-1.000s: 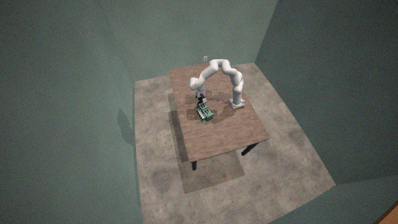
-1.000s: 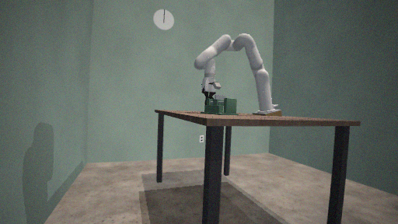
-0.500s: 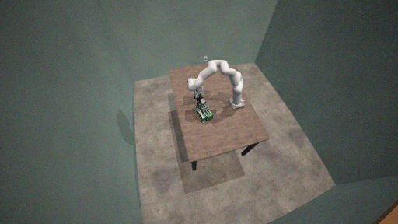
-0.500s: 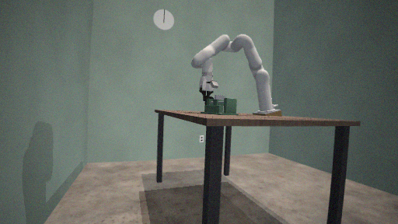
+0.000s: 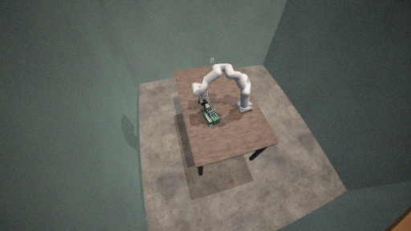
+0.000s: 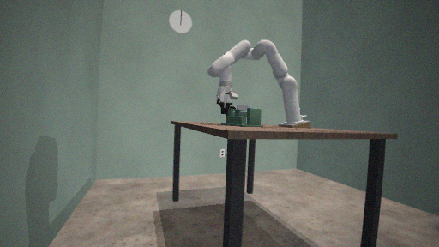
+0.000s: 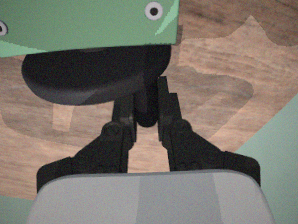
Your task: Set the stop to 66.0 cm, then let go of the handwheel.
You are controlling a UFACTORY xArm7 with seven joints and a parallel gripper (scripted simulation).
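Now: hand 2 cm to the right of the black handwheel and 2 cm past it. The rest, counted from my hand: green stop fixture 13 cm to the left, 8 cm behind.
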